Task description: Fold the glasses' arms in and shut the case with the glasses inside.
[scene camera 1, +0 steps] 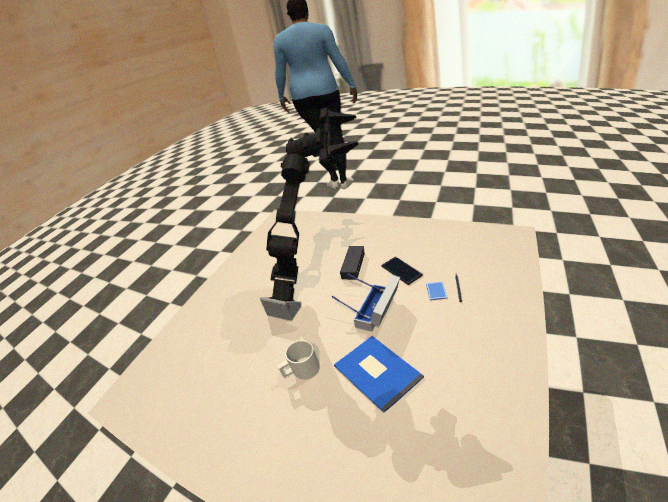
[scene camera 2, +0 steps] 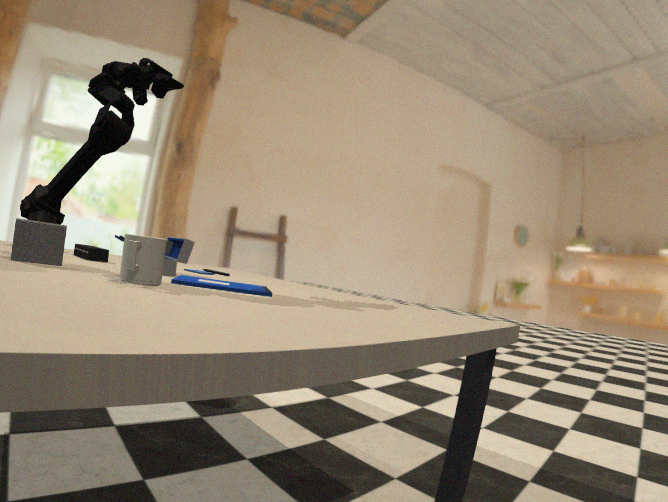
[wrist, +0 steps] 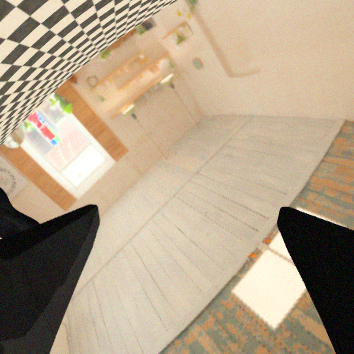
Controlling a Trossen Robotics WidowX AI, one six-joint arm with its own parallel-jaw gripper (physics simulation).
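Frame: origin at the arm's base, x down, y right, z back, level; metres.
Where they show: gripper, fingertip midpoint: [scene camera 1: 356,129] [scene camera 2: 177,81] [wrist: 190,215]; arm's base, link origin: [scene camera 1: 281,299] [scene camera 2: 39,240].
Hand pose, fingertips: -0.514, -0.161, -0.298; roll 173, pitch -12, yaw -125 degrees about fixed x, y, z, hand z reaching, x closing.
Each offset is from my fingertips to the top centre of the thing, as dx, dy, dz. "pt": to the spot under its first point.
The glasses case {pt +0.533, +0.191, -0.003} [scene camera 1: 363,324] [scene camera 2: 185,252] stands open on the table, grey outside and blue inside, its lid {+0.463, +0.113, -0.056} [scene camera 1: 387,299] raised on the right side in scene camera 1. The blue glasses [scene camera 1: 348,305] rest with their front part in the case. Both of their arms are unfolded and stick out past the case's left edge, apart from each other. My gripper [scene camera 1: 355,130] [scene camera 2: 179,85] [wrist: 190,215] is open and empty, high above the table and far from the case. The case and glasses do not show in the wrist view.
A black box {+0.524, -0.106, +0.135} [scene camera 1: 352,262] [scene camera 2: 90,252], a phone {+0.551, -0.103, -0.054} [scene camera 1: 401,269], a small blue pad {+0.554, -0.016, -0.195} [scene camera 1: 436,290] and a pen {+0.550, -0.045, -0.267} [scene camera 1: 459,287] lie behind and right of the case. A grey mug {pt +0.476, +0.396, +0.086} [scene camera 1: 305,361] [scene camera 2: 148,261] and a blue book {+0.551, +0.331, -0.087} [scene camera 1: 399,372] [scene camera 2: 221,286] are nearer. A person [scene camera 1: 307,59] stands beyond the table.
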